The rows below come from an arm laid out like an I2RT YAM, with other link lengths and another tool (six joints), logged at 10 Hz.
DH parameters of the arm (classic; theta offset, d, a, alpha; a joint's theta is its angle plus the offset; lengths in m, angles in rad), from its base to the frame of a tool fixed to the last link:
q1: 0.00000 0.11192 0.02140 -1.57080
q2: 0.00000 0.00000 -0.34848 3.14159
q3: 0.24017 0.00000 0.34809 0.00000
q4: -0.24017 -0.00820 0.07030 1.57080
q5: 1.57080 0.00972 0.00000 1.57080
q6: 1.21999 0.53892 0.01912 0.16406
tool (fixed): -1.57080 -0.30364 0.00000 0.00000
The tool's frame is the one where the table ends.
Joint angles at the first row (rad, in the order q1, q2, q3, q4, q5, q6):
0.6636 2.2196 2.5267 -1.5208 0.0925 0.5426
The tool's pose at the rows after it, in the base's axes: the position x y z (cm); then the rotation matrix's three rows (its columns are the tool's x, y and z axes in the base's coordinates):
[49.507, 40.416, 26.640], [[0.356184, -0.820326, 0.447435], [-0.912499, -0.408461, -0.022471], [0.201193, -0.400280, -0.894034]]
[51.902, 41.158, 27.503], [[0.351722, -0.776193, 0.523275], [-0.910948, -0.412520, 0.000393], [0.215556, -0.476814, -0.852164]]
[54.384, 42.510, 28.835], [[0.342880, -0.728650, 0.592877], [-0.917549, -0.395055, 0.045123], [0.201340, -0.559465, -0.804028]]
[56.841, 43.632, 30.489], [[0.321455, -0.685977, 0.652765], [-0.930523, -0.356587, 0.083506], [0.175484, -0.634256, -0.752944]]
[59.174, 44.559, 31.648], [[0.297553, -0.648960, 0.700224], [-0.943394, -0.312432, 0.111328], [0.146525, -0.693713, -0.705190]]
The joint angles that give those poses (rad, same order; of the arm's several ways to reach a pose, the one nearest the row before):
0.6384 2.2383 2.5371 -1.4727 0.1268 0.5137
0.6361 2.2387 2.5378 -1.3884 0.1532 0.4820
0.6319 2.2440 2.5469 -1.2934 0.1562 0.4641
0.6243 2.2555 2.5699 -1.2106 0.1562 0.4641
0.6159 2.2650 2.5737 -1.1248 0.1562 0.4725

